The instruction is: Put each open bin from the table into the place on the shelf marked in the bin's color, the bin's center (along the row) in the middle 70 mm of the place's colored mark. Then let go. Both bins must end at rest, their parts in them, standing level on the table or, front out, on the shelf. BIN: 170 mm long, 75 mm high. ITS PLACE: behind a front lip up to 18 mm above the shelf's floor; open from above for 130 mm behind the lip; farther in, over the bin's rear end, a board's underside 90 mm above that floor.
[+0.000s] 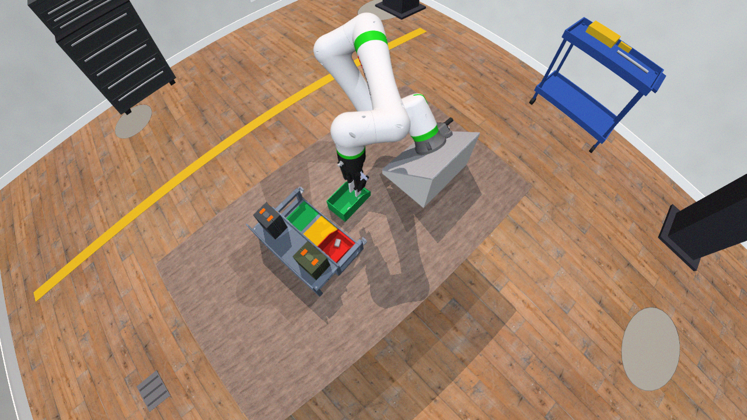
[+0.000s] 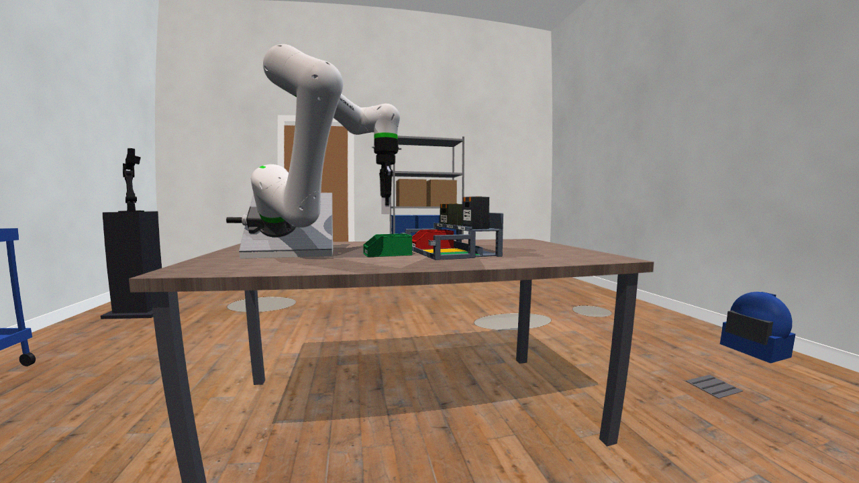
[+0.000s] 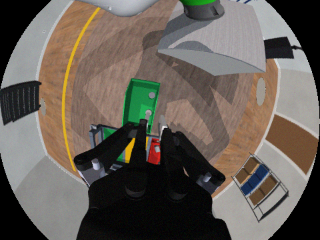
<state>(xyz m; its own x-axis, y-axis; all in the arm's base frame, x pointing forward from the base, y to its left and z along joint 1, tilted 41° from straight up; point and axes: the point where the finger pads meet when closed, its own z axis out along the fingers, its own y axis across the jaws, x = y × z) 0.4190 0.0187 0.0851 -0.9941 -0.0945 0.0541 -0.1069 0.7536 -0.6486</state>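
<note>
My gripper is now 5 cm to the left of the green bin and 15 cm above it. Round my hand: red bin: 21 cm ahead, 9 cm to the left, 14 cm below.
</note>
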